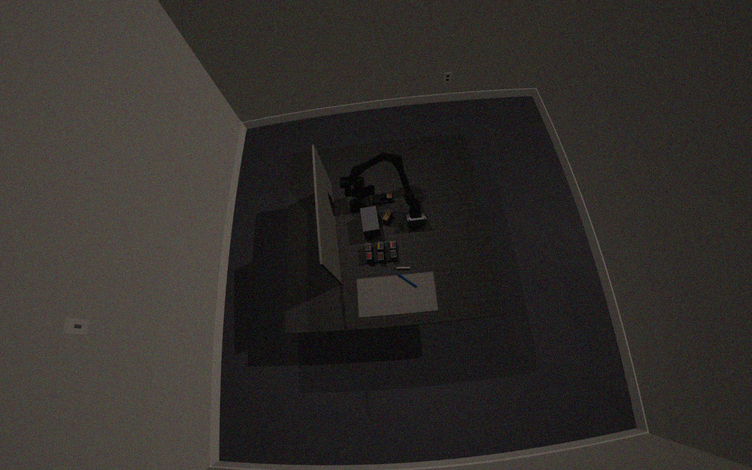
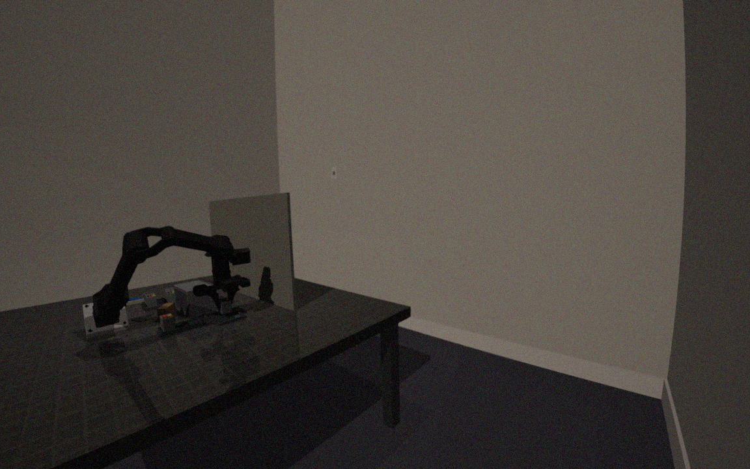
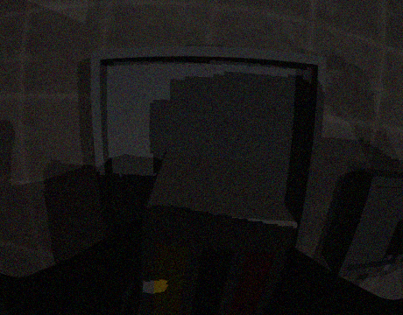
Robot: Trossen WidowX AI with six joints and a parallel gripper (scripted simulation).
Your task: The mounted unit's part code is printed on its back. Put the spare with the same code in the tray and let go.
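My gripper tip is 3 cm above the shallow rectangular tray. From my gripper tip the other things lie so: white spare block (2 cm above); then white upright panel (19 cm ahead, 20 cm to the left, 19 cm above); then grey mounted unit (4 cm behind, 20 cm to the left, 2 cm above).
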